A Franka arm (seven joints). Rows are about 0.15 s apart.
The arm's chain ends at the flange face. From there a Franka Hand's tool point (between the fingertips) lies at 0.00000 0.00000 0.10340 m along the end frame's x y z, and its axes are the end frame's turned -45 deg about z.
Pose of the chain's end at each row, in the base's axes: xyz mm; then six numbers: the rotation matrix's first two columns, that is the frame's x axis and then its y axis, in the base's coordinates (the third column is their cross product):
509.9, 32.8, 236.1, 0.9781, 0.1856, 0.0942, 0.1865, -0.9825, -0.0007
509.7, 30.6, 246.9, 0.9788, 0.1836, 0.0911, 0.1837, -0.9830, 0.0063
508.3, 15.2, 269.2, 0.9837, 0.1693, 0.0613, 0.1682, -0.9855, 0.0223
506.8, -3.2, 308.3, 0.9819, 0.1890, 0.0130, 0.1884, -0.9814, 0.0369
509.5, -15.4, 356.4, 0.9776, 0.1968, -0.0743, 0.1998, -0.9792, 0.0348
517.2, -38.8, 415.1, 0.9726, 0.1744, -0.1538, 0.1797, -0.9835, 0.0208
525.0, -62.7, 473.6, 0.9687, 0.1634, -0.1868, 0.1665, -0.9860, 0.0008
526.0, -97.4, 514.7, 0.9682, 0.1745, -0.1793, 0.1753, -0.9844, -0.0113
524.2, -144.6, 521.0, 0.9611, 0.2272, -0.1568, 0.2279, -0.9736, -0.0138
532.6, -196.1, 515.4, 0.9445, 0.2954, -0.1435, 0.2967, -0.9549, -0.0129
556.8, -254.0, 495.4, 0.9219, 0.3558, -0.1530, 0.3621, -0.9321, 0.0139
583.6, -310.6, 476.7, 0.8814, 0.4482, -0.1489, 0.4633, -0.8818, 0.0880
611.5, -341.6, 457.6, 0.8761, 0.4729, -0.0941, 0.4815, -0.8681, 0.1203
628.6, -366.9, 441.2, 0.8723, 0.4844, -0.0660, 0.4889, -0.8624, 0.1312
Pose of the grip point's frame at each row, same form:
519.5, 34.7, 133.2, 0.5597, 0.8260, 0.0671, 0.8235, -0.5635, 0.0661
519.1, 31.7, 143.9, 0.5622, 0.8249, 0.0600, 0.8220, -0.5653, 0.0689
514.9, 14.0, 166.0, 0.5766, 0.8166, 0.0276, 0.8145, -0.5771, 0.0591
508.8, -6.7, 205.0, 0.5611, 0.8276, -0.0169, 0.8275, -0.5603, 0.0353
502.7, -20.5, 253.4, 0.5500, 0.8316, -0.0771, 0.8325, -0.5532, -0.0279
501.9, -43.7, 313.0, 0.5607, 0.8188, -0.1235, 0.8148, -0.5721, -0.0940
506.0, -66.0, 372.0, 0.5672, 0.8127, -0.1327, 0.8027, -0.5817, -0.1315
507.5, -99.5, 413.0, 0.5607, 0.8195, -0.1188, 0.8086, -0.5727, -0.1348
508.1, -146.9, 418.9, 0.5185, 0.8491, -0.1011, 0.8407, -0.5278, -0.1206
518.0, -199.2, 413.1, 0.4581, 0.8841, -0.0923, 0.8777, -0.4663, -0.1106
542.6, -261.1, 393.2, 0.3958, 0.9107, -0.1180, 0.9079, -0.4075, -0.0984
574.1, -325.8, 374.9, 0.2956, 0.9405, -0.1675, 0.9508, -0.3066, -0.0431
608.9, -357.2, 355.4, 0.2790, 0.9482, -0.1516, 0.9600, -0.2794, 0.0185
629.3, -382.1, 338.9, 0.2711, 0.9523, -0.1394, 0.9625, -0.2673, 0.0461

